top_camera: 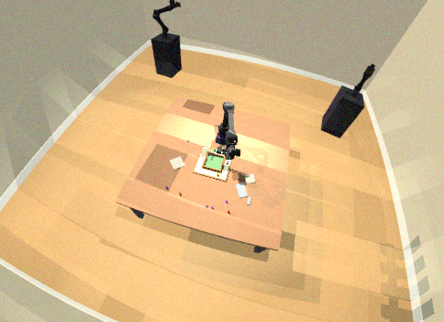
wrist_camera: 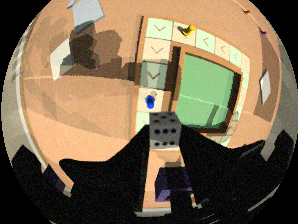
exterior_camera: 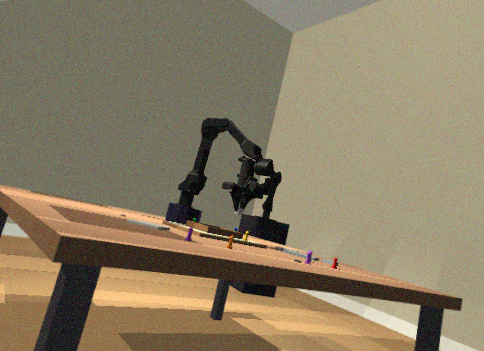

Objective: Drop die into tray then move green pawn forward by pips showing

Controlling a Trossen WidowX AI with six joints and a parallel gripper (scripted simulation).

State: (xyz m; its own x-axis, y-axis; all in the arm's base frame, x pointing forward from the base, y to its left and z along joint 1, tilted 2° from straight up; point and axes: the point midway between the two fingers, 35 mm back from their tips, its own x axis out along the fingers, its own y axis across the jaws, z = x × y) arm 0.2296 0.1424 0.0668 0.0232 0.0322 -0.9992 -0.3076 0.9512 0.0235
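My gripper tip is now 140 mm to the left of the green pawn, 80 mm above it and 70 mm past it. From my gripper tip the other things lie so: blue pawn 80 mm below, 10 mm to the left; white die right at my gripper tip; green tray 100 mm to the right, 100 mm below, 40 mm ahead.
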